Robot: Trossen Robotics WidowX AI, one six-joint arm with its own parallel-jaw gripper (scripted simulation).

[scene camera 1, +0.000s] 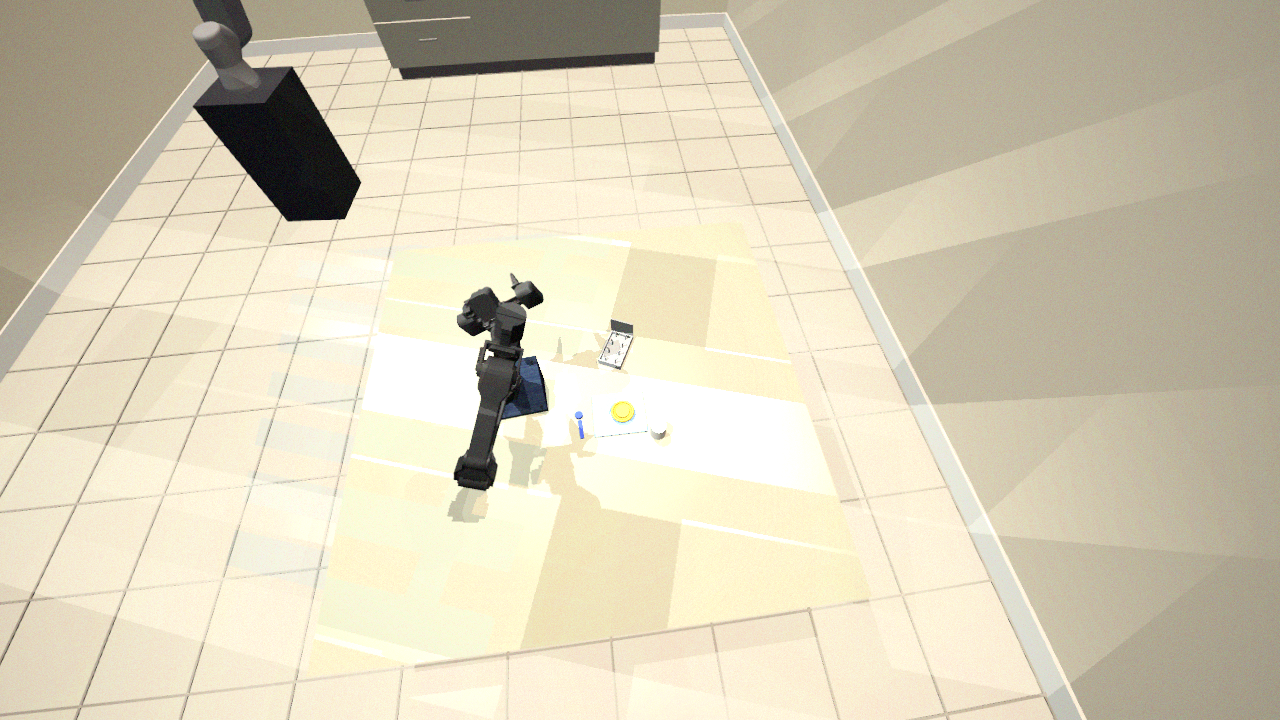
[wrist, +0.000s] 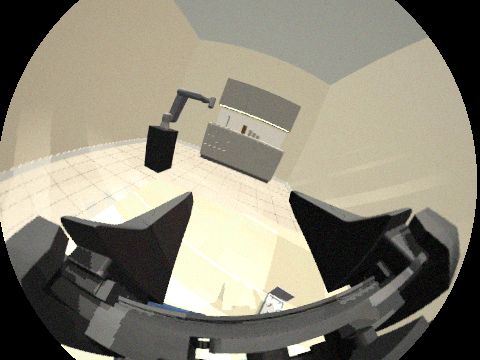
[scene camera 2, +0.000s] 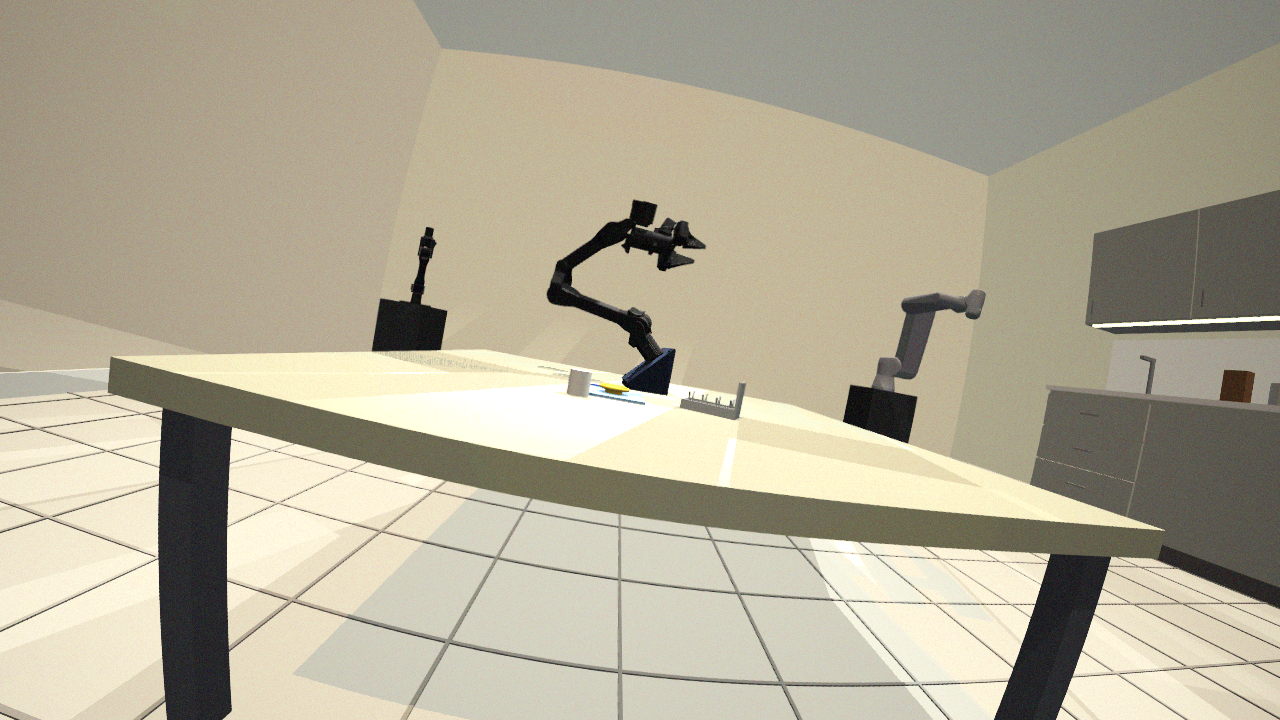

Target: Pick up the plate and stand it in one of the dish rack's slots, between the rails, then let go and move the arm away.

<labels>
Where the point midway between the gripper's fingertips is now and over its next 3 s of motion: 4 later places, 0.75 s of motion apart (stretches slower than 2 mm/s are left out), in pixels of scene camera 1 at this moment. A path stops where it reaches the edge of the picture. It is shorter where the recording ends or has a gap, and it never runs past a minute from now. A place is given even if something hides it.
My gripper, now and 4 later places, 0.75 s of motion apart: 495, 281; 560, 295; 603, 335; 620, 387; 623, 405
</labels>
